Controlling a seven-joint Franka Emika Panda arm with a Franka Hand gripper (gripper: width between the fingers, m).
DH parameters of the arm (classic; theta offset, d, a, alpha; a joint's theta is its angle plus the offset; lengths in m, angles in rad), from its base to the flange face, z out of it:
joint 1: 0 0.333 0 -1.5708
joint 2: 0 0 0 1.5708
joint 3: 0 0.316 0.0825 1.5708
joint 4: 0 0 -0.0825 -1.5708
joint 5: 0 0.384 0 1.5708
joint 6: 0 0 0.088 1.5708
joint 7: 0 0.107 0 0
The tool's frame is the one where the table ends.
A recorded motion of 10 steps. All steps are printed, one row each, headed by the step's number.
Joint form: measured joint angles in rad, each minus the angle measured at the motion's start. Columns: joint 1, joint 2, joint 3, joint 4, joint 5, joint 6, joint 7.
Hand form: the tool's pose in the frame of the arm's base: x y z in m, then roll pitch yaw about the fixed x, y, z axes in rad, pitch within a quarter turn. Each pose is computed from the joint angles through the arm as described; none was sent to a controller.
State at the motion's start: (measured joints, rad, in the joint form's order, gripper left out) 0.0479 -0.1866 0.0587 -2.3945 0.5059 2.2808 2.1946
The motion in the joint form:
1: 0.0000 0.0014 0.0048 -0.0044 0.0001 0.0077 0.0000
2: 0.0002 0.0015 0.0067 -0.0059 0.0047 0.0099 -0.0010
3: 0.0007 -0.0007 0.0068 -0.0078 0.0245 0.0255 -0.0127
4: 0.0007 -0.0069 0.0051 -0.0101 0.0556 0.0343 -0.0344
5: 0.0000 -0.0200 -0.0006 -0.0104 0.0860 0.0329 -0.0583
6: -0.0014 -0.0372 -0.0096 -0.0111 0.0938 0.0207 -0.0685
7: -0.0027 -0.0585 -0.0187 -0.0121 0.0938 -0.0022 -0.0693
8: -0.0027 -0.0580 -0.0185 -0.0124 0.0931 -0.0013 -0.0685
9: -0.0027 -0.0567 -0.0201 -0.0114 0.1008 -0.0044 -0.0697
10: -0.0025 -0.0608 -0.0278 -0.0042 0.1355 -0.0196 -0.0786
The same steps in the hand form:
1: 0.4730 0.0642 0.3964 2.9179 0.3189 -2.4423
2: 0.4727 0.0651 0.3959 2.9160 0.3209 -2.4435
3: 0.4736 0.0649 0.3976 2.9184 0.3413 -2.4493
4: 0.4737 0.0640 0.4005 2.9133 0.3680 -2.4552
5: 0.4731 0.0614 0.4067 2.9068 0.3973 -2.4597
6: 0.4711 0.0574 0.4137 2.9046 0.4113 -2.4608
7: 0.4676 0.0539 0.4215 2.8980 0.4173 -2.4624
8: 0.4677 0.0539 0.4212 2.8985 0.4166 -2.4627
9: 0.4679 0.0535 0.4209 2.8902 0.4189 -2.4694
10: 0.4685 0.0519 0.4255 2.8609 0.4400 -2.4929

